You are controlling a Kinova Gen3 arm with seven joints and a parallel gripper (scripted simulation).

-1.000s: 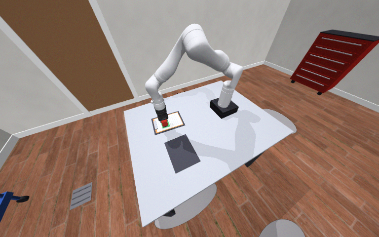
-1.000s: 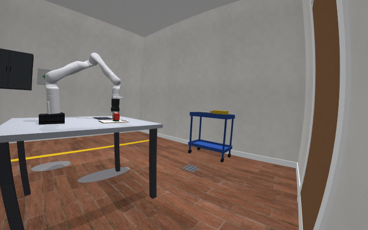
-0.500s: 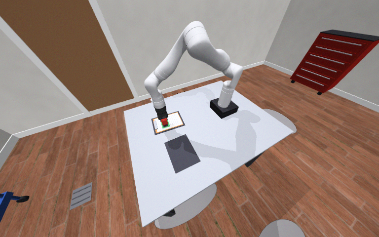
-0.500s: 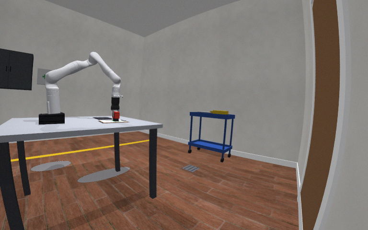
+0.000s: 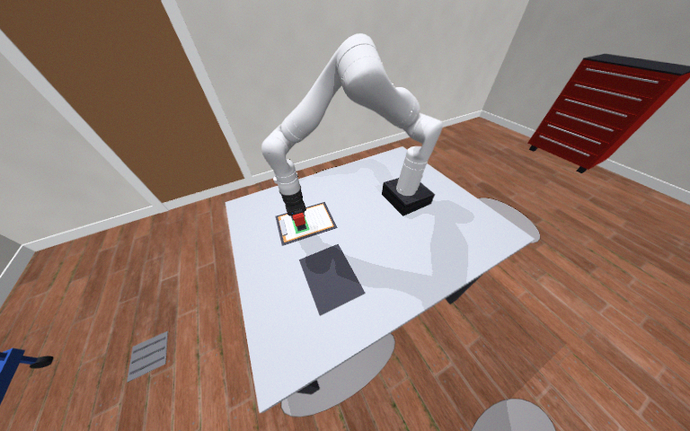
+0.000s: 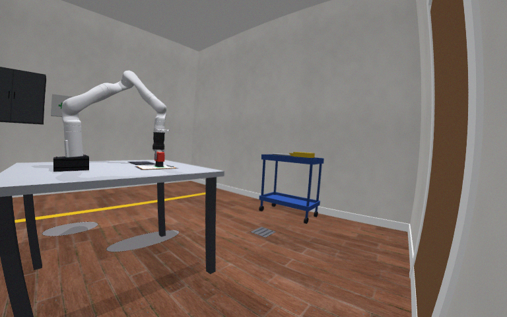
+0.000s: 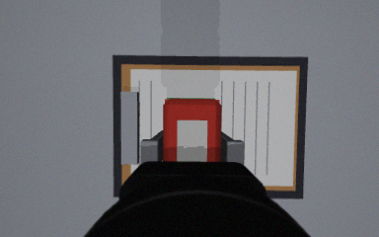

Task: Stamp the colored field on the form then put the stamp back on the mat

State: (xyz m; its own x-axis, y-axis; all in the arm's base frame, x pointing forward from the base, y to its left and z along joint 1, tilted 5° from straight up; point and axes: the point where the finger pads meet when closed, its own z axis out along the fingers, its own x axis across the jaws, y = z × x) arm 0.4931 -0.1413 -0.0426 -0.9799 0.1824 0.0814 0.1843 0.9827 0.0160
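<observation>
Right now the dark mat is 10 mm ahead of my hand, 290 mm to the left of it and 70 mm below it. From my hand the other things lie so: red stamp (20 mm below); form (10 mm behind, 10 mm to the right, 70 mm below).
</observation>
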